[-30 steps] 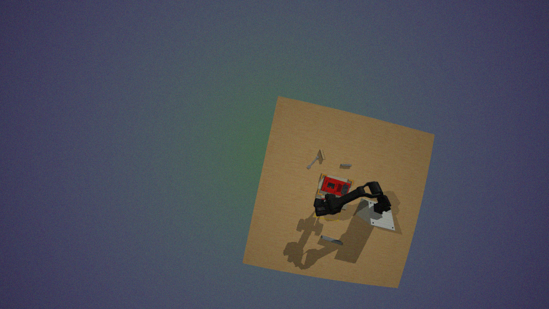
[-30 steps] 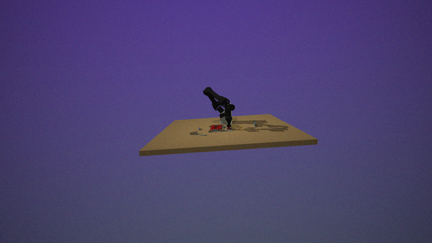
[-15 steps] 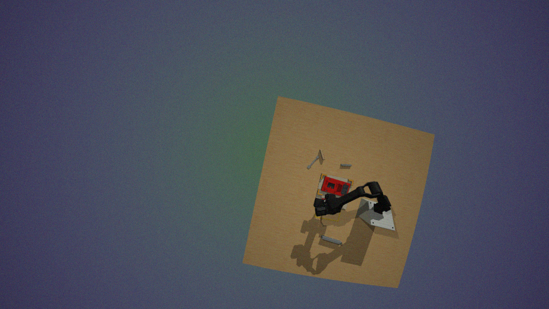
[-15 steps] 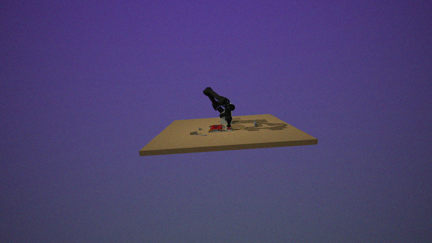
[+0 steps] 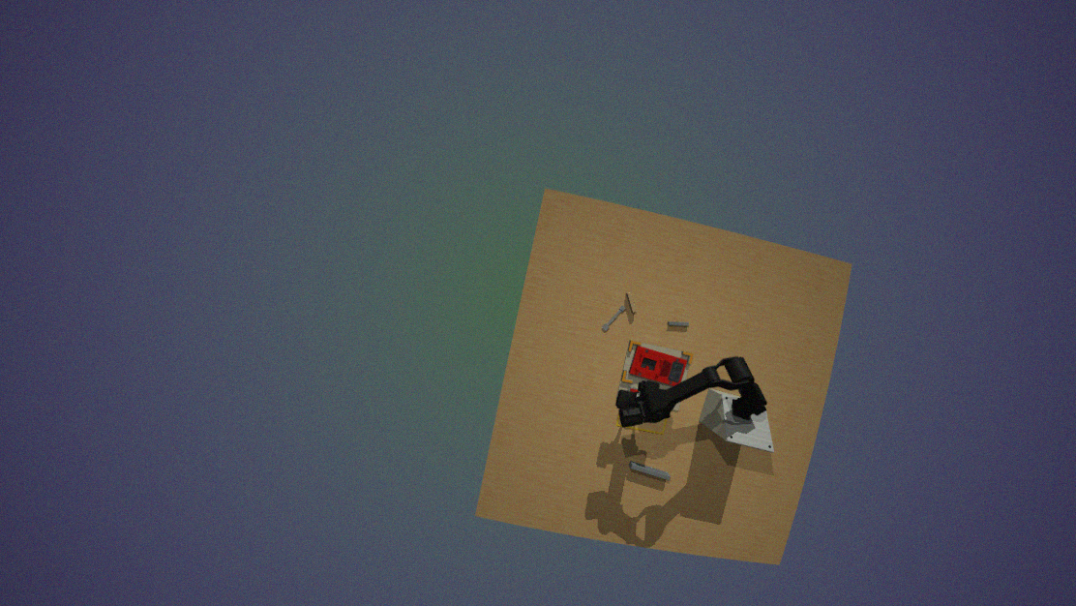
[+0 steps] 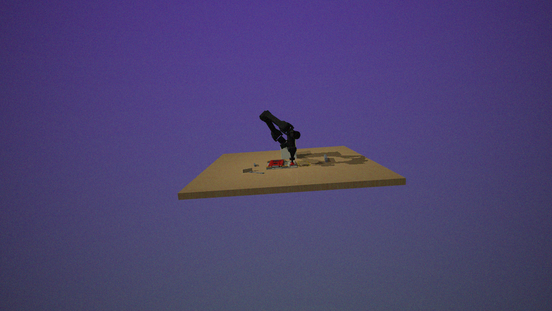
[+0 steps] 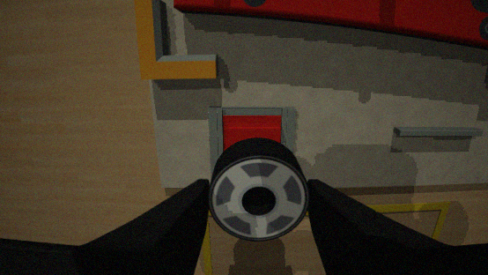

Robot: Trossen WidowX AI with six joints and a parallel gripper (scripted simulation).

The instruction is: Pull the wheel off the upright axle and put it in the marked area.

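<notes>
Now: gripper tip 40 mm past the pale grey baseplate, 100 mm to the left of it and 50 mm above it.
</notes>
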